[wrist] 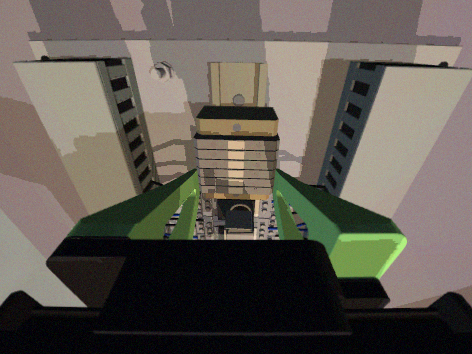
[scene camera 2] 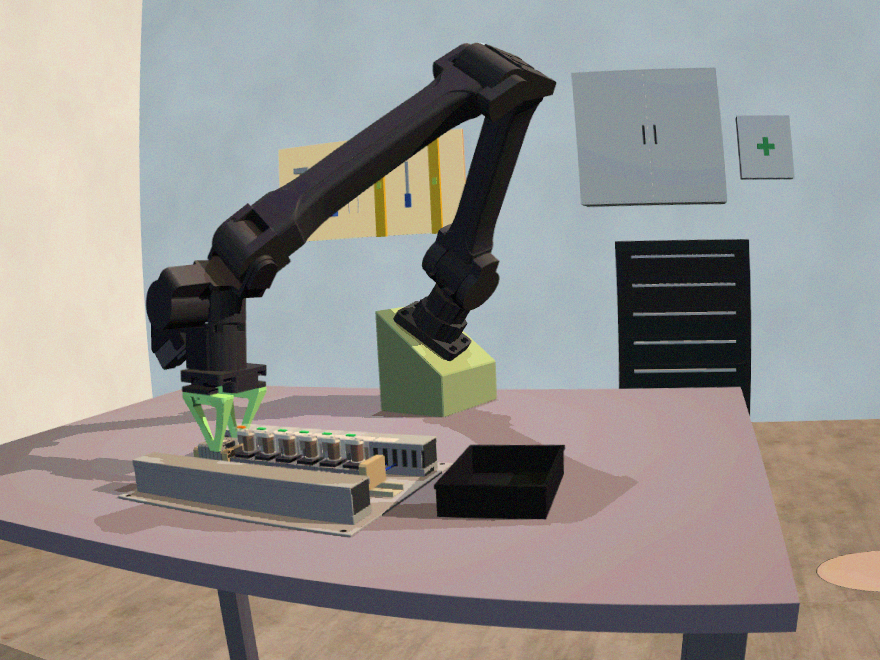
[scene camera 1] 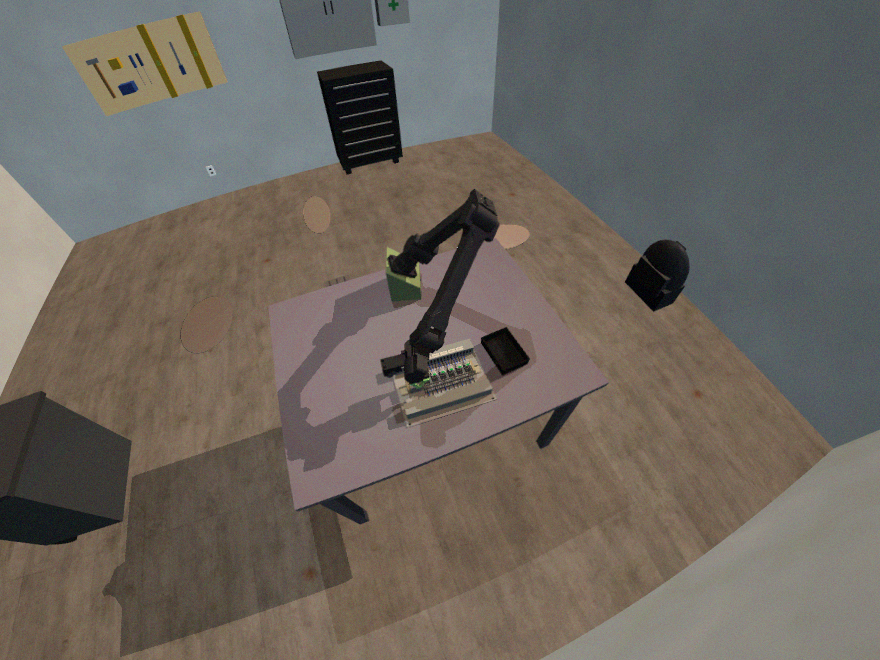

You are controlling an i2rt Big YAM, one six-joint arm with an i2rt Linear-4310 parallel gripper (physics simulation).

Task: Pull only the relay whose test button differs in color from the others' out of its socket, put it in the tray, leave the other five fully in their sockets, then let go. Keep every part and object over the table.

Path:
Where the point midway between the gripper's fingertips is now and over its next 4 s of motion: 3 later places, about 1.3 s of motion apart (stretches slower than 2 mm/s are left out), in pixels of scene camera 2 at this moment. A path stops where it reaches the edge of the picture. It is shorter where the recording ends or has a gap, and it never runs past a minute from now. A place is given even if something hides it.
The gripper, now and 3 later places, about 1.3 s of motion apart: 226, 447; 226, 444; 209, 421; 221, 425

